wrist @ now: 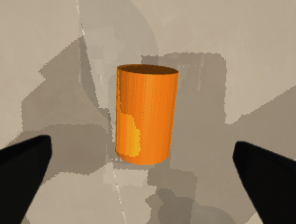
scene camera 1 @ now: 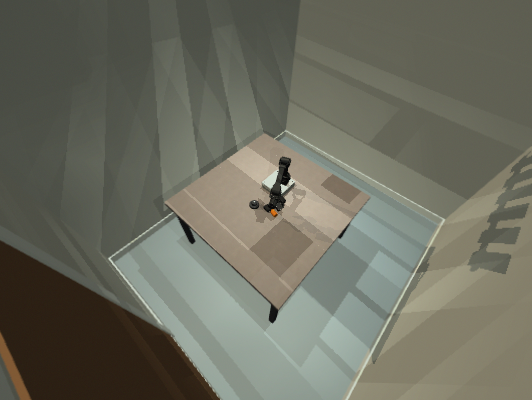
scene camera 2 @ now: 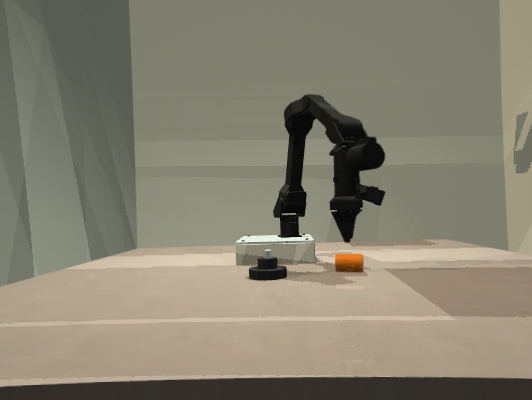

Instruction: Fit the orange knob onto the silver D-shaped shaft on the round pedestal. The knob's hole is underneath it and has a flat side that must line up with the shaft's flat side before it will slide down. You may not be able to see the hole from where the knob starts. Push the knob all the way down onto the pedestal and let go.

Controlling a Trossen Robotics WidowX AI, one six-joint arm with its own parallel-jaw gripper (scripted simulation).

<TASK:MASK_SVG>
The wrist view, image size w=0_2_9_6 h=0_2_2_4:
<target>my gripper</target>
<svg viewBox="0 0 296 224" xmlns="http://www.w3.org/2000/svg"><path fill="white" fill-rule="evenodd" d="M236 142L233 161L239 173L240 181L249 195L252 205L254 205L262 223L296 224L296 160L286 158L248 142ZM50 136L40 135L35 138L29 138L0 150L0 224L22 223L23 217L40 188L51 160L52 147Z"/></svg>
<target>orange knob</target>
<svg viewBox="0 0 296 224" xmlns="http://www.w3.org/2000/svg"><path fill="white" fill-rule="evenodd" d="M117 66L115 152L119 158L132 164L152 165L160 163L167 159L170 153L179 71L174 68L158 65Z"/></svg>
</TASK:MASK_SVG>
